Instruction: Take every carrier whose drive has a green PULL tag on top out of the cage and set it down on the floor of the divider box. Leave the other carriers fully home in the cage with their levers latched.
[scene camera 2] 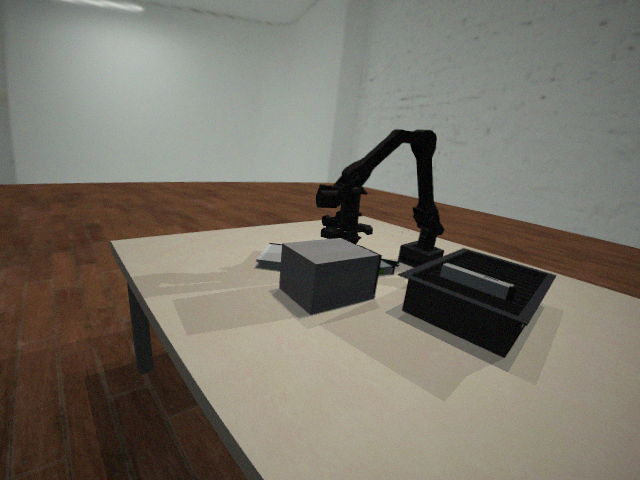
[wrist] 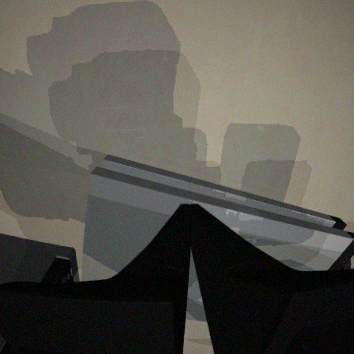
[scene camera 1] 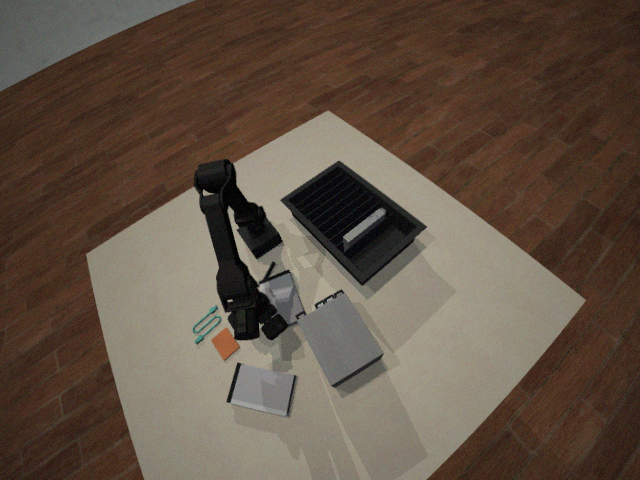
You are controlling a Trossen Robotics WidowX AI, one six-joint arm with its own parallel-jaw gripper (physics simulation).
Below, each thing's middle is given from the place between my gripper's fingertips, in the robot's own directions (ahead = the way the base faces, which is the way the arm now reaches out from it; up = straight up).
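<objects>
Relative to the silver flat unit (scene camera 1: pixel 270 391), my hand is 10 mm above it, 160 mm short of it and 130 mm to the left of it. There is a black divider box (scene camera 2: pixel 490 322) as well, and counted from my hand it is 110 mm behind and 390 mm to the left.
</objects>
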